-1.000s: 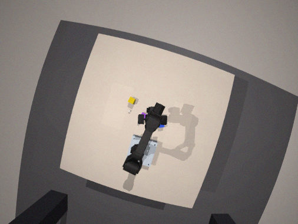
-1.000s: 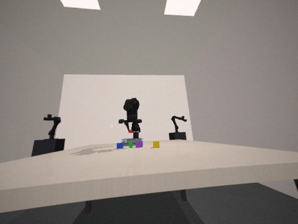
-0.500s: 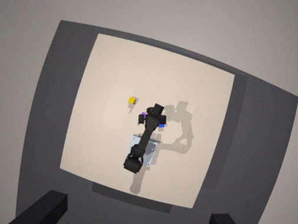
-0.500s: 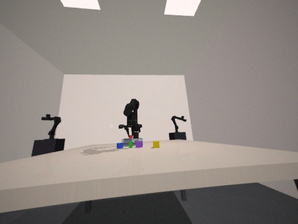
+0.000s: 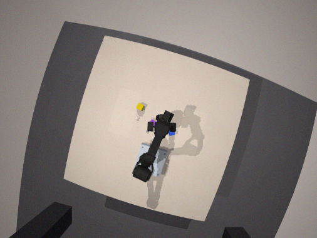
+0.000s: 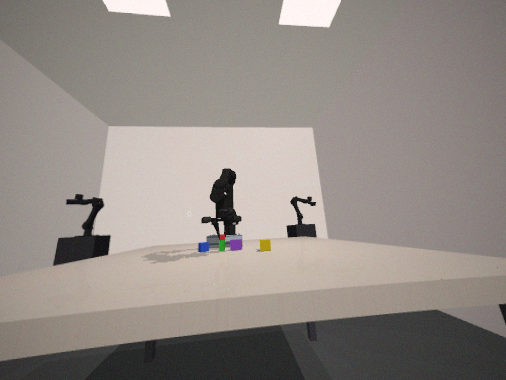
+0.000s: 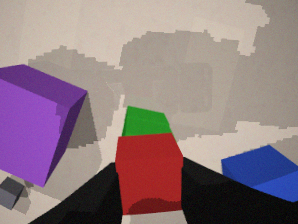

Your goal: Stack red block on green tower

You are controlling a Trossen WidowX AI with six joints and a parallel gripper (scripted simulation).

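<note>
My gripper tip is now right at the red block. Round my gripper tip: yellow block (18 cm to the left, 12 cm ahead, 4 cm below); blue block (8 cm to the right, 4 cm below, 4 cm behind); purple block (7 cm to the left, 4 cm below, 1 cm ahead).
</note>
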